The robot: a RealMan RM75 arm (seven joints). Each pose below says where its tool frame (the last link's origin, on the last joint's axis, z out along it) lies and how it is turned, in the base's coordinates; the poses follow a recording.
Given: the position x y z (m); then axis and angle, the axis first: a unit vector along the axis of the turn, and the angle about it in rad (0 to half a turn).
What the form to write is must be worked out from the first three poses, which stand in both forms.
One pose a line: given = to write
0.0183, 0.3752, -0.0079, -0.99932, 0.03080, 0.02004, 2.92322 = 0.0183, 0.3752, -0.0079, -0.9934, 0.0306, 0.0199, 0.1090
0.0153, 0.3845, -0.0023, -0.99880, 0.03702, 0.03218, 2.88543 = 0.0153, 0.3845, -0.0023, -0.9906, 0.0367, 0.0319, 0.1277
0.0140, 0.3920, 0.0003, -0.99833, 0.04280, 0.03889, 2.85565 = 0.0140, 0.3920, 0.0003, -0.9881, 0.0424, 0.0385, 0.1425
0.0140, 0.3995, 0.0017, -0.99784, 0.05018, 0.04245, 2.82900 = 0.0140, 0.3995, 0.0017, -0.9857, 0.0496, 0.0419, 0.1557
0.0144, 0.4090, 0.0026, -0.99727, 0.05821, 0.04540, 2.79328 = 0.0144, 0.4090, 0.0026, -0.9822, 0.0573, 0.0447, 0.1733
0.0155, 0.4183, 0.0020, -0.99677, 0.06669, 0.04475, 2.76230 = 0.0155, 0.4183, 0.0020, -0.9789, 0.0655, 0.0439, 0.1885
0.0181, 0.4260, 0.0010, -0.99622, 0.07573, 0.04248, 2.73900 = 0.0181, 0.4260, 0.0010, -0.9761, 0.0742, 0.0416, 0.1999
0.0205, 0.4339, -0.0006, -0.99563, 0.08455, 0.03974, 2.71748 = 0.0205, 0.4339, -0.0006, -0.9733, 0.0827, 0.0388, 0.2105
